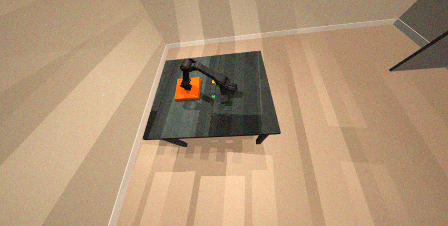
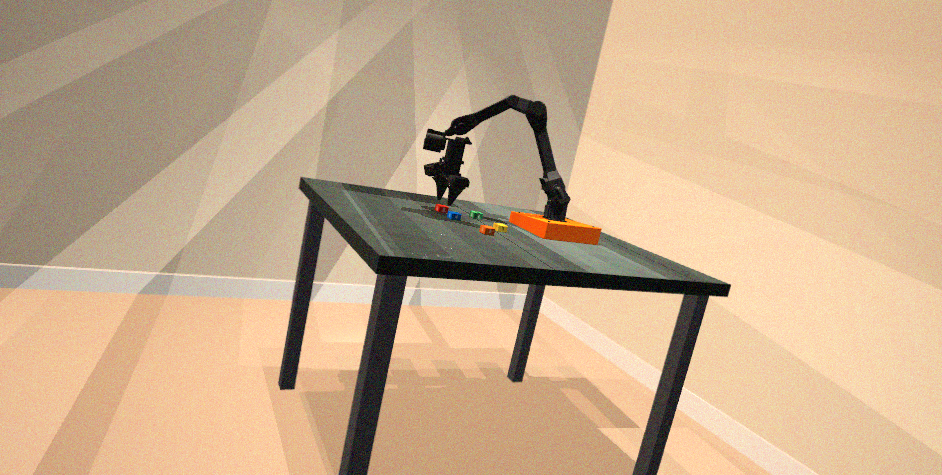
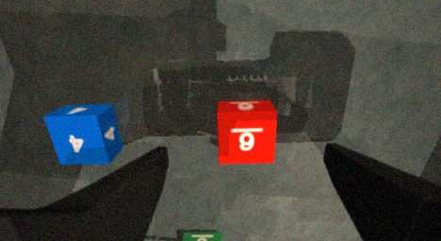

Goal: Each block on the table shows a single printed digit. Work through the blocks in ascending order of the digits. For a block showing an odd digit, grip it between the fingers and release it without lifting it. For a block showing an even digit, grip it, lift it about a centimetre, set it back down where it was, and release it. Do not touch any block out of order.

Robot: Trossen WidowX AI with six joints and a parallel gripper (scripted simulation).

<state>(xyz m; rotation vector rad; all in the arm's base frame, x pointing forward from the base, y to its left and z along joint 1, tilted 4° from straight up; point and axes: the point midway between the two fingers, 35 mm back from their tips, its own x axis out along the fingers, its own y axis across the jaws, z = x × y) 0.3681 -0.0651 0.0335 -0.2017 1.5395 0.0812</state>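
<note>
The red block lies 2 cm below my gripper tip. Round my gripper tip: yellow block (17 cm to the left, 14 cm behind, 2 cm below); then blue block (10 cm to the left, 2 cm below, 2 cm behind); then green block (11 cm behind, 2 cm below, 1 cm to the left).
</note>
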